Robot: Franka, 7 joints.
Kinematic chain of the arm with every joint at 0, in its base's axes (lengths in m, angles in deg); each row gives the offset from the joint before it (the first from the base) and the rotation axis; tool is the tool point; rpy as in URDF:
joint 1: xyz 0 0 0.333 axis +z
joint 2: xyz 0 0 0 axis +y
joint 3: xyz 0 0 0.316 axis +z
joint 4: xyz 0.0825 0 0 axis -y
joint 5: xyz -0.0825 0 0.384 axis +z
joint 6: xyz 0 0 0 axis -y
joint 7: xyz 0.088 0 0 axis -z
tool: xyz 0 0 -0.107 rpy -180 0 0
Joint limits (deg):
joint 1: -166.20..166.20
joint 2: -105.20..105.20
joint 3: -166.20..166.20
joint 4: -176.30..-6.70
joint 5: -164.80..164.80
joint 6: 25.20..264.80
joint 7: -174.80..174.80
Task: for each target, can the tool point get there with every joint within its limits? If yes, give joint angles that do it. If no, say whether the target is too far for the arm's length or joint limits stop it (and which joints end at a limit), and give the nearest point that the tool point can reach.
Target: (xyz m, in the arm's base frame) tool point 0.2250 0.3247 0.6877
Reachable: yes | joints -35.23 68.32 116.34 -124.84 90.94 79.43 0.35
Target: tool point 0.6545 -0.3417 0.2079
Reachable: yes | joints 2.35 77.19 -70.51 -64.11 97.09 74.27 85.41
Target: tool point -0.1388 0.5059 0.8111
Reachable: yes | joints -47.64 -34.56 134.83 -22.17 -39.13 49.09 140.39
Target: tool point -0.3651 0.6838 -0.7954
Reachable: no: too far | nearest point -0.2470 0.4626 -0.3029 | short by 0.553 m
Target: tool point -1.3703 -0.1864 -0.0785
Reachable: no: too far | nearest point -0.8148 -0.1108 0.0883 | short by 0.585 m
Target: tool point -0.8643 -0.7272 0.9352
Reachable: no: too far | nearest point -0.5793 -0.4874 0.7366 | short by 0.422 m
